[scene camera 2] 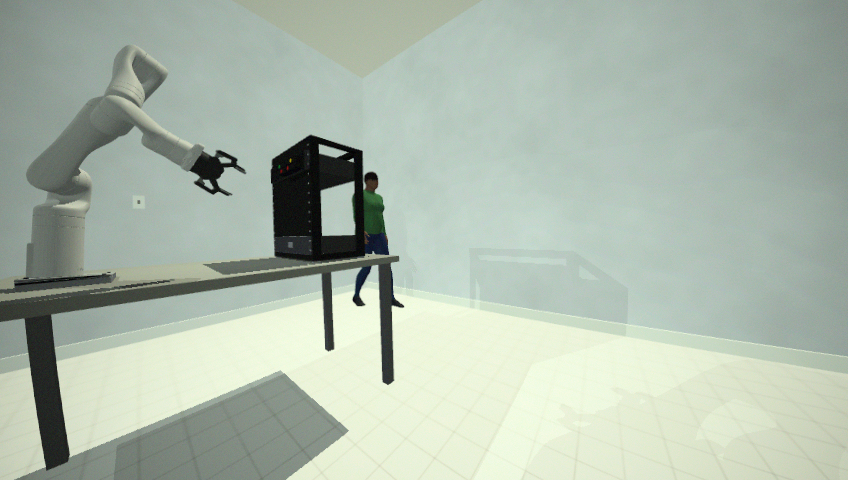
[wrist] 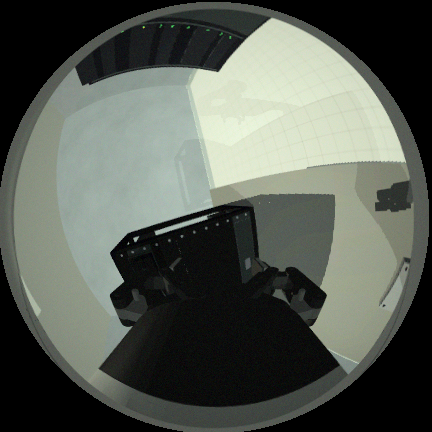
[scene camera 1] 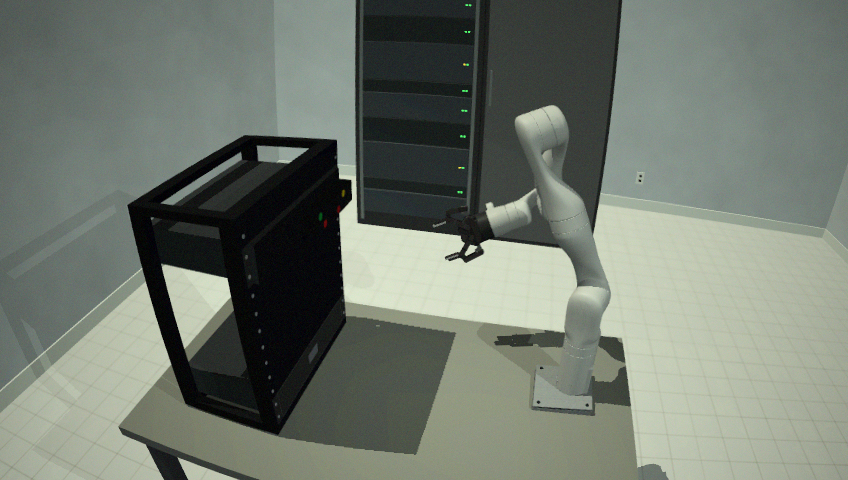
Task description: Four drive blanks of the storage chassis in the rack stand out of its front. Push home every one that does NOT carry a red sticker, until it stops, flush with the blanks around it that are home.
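Seen in the pictures: gripper, fingertip midpoint: [scene camera 2: 238,183] [wrist: 217,265] [scene camera 1: 439,242]; arm's base at its link origin: [scene camera 2: 57,276] [scene camera 1: 572,383].
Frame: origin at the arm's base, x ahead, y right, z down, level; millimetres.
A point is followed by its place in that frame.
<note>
The black rack [scene camera 1: 241,285] {x 666, y -430, z -422 mm} [scene camera 2: 315,208] {x 727, y 70, z -226 mm} [wrist: 200,230] {x 706, y 49, z -230 mm} stands on the table. The storage chassis is in its upper part; its dark front blends into the rack. A dark block with a yellow sticker [scene camera 1: 343,193] {x 648, y -14, z -454 mm} [scene camera 2: 290,160] {x 648, y -14, z -454 mm} juts out at the far upper end of the front in scene camera 1. A green sticker [scene camera 1: 320,216] {x 634, y -157, z -455 mm} [scene camera 2: 279,166] {x 634, y -152, z -455 mm} and two red stickers, one [scene camera 1: 324,223] {x 637, y -135, z -427 mm} [scene camera 2: 282,171] {x 637, y -109, z -421 mm} lower and the other [scene camera 1: 338,209] {x 645, y -50, z -426 mm} [scene camera 2: 288,168] {x 648, y -49, z -424 mm}, also show. Single blank edges are too dark to tell. My gripper [scene camera 1: 445,242] {x 434, y 114, z -295 mm} [scene camera 2: 236,182] {x 434, y 114, z -295 mm} [wrist: 217,265] {x 434, y 114, z -295 mm} is open and empty, in front of the rack, apart from it.
The table [scene camera 1: 493,428] {x 175, y -199, z 27 mm} [scene camera 2: 178,287] {x 270, y 243, z 37 mm} carries the rack and the arm's base [scene camera 1: 547,399] {x 59, y -73, z 7 mm} [scene camera 2: 65,279] {x 30, y 65, z 5 mm}. A lower rack panel has a pale label [scene camera 1: 313,353] {x 682, y -178, z -53 mm} [scene camera 2: 289,244] {x 681, y -191, z -56 mm} [wrist: 247,263] {x 682, y -180, z -55 mm}. A tall server cabinet [scene camera 1: 547,118] stands behind. A person [scene camera 2: 373,208] stands beyond the rack.
</note>
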